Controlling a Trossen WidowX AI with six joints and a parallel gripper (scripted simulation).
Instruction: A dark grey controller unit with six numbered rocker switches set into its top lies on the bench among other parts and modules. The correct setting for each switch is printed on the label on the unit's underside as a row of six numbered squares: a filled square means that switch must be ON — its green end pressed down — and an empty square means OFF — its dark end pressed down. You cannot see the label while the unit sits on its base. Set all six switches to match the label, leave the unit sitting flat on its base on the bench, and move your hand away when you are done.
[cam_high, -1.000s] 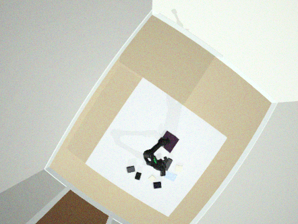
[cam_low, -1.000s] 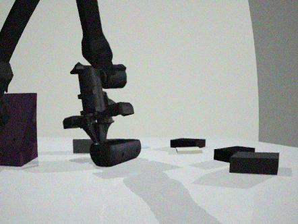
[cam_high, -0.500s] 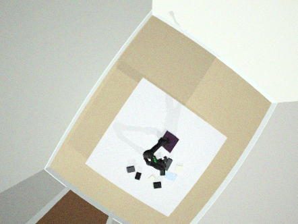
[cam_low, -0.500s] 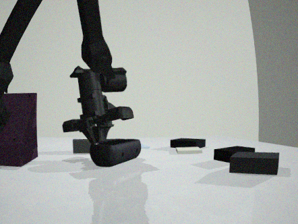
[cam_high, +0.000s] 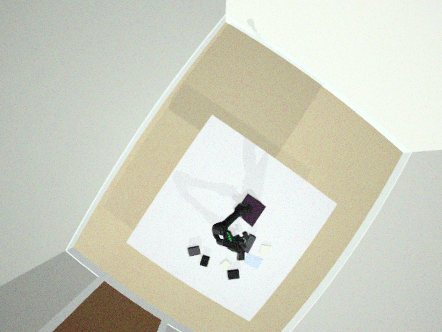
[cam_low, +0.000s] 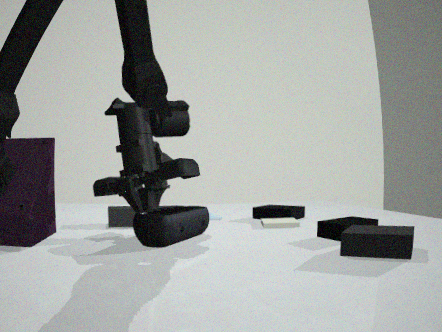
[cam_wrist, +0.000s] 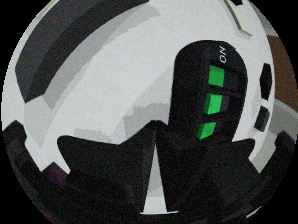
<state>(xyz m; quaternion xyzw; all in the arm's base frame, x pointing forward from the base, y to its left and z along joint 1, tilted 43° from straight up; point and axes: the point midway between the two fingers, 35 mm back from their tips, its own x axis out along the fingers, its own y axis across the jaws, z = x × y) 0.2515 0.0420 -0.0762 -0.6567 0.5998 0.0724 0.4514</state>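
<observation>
Right now the grey block is 3 cm behind my gripper tip, 13 cm to the left of it and 1 cm above it. The rest, counted from my gripper tip: black block 32 cm ahead, 5 cm to the right; then cream plate 24 cm ahead, 10 cm to the left, 1 cm below; then light blue piece 7 cm ahead, 27 cm to the left, 1 cm below.
</observation>
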